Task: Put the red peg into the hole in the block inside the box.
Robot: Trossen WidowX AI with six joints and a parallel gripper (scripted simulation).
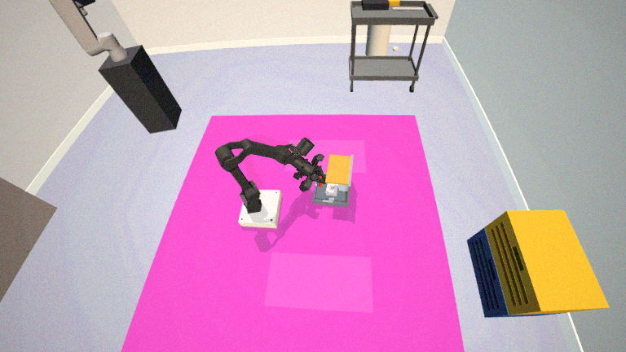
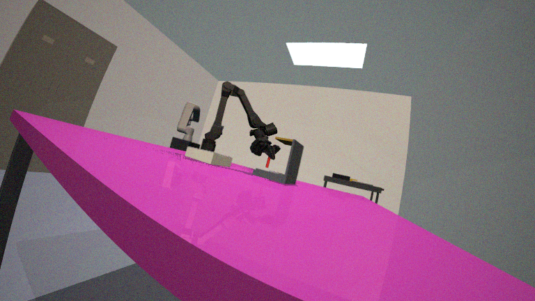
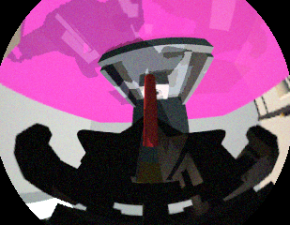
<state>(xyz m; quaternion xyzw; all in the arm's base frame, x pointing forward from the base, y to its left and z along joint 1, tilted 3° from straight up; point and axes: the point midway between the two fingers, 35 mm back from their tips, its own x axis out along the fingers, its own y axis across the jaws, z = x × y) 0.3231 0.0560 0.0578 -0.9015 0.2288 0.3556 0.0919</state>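
Right now the back wall is 110 mm ahead of my gripper tip, 20 mm to the right of it and 10 mm above it. Round my gripper tip: red peg (20 mm behind, 10 mm to the left, 10 mm below); orange roof (100 mm above, 60 mm ahead).
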